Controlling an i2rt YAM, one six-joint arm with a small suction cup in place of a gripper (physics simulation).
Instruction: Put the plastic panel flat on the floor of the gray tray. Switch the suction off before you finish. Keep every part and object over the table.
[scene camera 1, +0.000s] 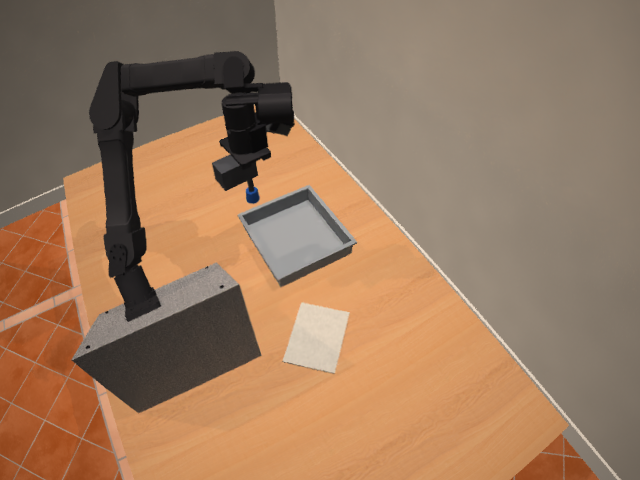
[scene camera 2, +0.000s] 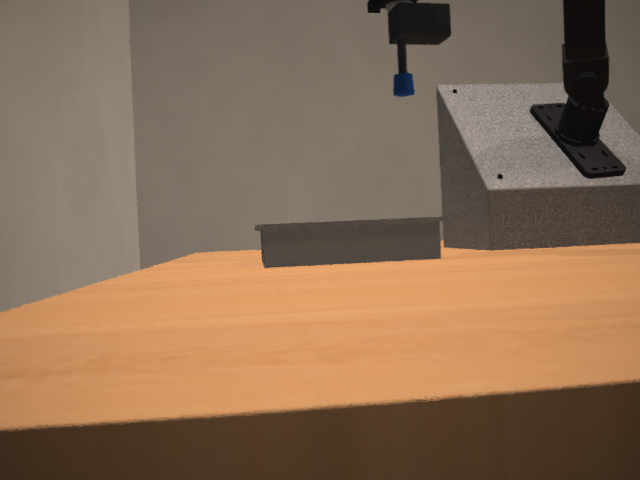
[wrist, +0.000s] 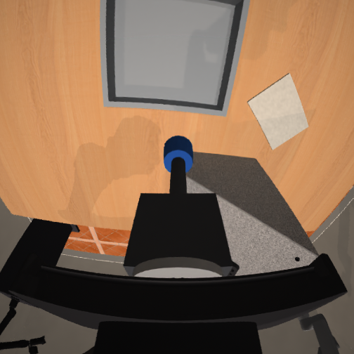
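Seen in the pictures: hand at its tool point: (scene camera 1: 253, 199) (scene camera 2: 403, 94); arm's base at its link origin: (scene camera 1: 142, 304) (scene camera 2: 574, 140).
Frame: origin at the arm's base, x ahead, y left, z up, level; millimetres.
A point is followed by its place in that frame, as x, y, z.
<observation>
The plastic panel (scene camera 1: 316, 338) @(302, -186, -164) (wrist: 280, 112) is a thin off-white rectangle lying flat on the table, beside the gray tray and apart from it. It does not show in scene camera 2. The gray tray (scene camera 1: 316, 267) @(409, -24, -157) (scene camera 2: 351, 242) @(427, 206, -145) (wrist: 167, 109) is a square, low-walled tray standing upright on the table, with its bare floor showing in scene camera 1. My gripper (scene camera 1: 252, 196) (scene camera 2: 403, 85) (wrist: 178, 152), a small blue suction cup on a black rod, points down and hangs high above the table near a corner of the tray. Nothing hangs from the cup; it is open.
A large speckled gray block (scene camera 1: 180, 356) @(25, -142, -11) (scene camera 2: 558, 219) @(85, 82, -129) (wrist: 227, 180) carries the arm's base and stands on the wooden table (scene camera 1: 413, 372) @(432, -378, -169) (scene camera 2: 310, 335) @(549, 674, -169) (wrist: 45, 100), near the panel and the tray. A wall (scene camera 1: 465, 129) runs along the table's far side.
</observation>
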